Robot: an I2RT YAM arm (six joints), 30 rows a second.
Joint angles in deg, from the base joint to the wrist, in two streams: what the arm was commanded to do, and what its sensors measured. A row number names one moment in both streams.
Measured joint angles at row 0:
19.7 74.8 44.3 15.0 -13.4 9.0
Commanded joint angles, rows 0 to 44:
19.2 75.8 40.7 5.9 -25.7 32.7
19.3 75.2 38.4 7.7 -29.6 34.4
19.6 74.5 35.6 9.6 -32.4 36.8
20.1 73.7 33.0 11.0 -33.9 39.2
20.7 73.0 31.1 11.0 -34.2 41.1
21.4 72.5 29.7 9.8 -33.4 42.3
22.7 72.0 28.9 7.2 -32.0 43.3
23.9 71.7 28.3 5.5 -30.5 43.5
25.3 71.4 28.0 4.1 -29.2 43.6
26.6 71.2 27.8 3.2 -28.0 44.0
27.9 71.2 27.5 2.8 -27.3 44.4
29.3 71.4 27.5 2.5 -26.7 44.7
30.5 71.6 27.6 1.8 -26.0 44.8
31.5 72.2 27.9 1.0 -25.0 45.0
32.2 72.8 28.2 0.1 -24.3 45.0
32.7 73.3 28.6 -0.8 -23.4 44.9
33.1 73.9 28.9 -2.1 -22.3 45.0
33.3 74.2 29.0 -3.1 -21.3 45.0
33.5 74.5 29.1 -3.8 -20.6 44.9
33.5 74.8 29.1 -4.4 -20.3 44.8
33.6 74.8 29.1 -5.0 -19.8 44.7
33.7 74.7 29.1 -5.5 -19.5 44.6
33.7 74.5 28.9 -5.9 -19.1 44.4
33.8 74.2 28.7 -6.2 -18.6 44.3
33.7 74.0 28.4 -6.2 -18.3 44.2
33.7 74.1 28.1 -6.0 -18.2 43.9
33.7 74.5 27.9 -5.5 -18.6 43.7
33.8 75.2 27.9 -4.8 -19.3 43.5
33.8 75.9 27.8 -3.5 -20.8 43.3
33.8 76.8 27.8 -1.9 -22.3 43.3
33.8 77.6 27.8 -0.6 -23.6 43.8
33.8 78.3 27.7 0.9 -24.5 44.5
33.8 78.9 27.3 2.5 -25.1 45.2
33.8 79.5 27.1 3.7 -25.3 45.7
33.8 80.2 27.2 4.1 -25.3 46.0
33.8 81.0 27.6 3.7 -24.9 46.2
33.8 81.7 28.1 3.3 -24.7 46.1
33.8 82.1 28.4 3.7 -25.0 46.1
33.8 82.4 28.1 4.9 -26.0 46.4
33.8 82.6 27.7 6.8 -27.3 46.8
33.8 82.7 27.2 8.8 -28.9 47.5
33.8 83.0 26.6 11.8 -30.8 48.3
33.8 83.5 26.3 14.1 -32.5 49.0
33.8 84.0 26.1 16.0 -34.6 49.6
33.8 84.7 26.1 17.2 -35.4 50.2
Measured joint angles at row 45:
33.4 82.8 27.1 6.8 -27.8 47.2
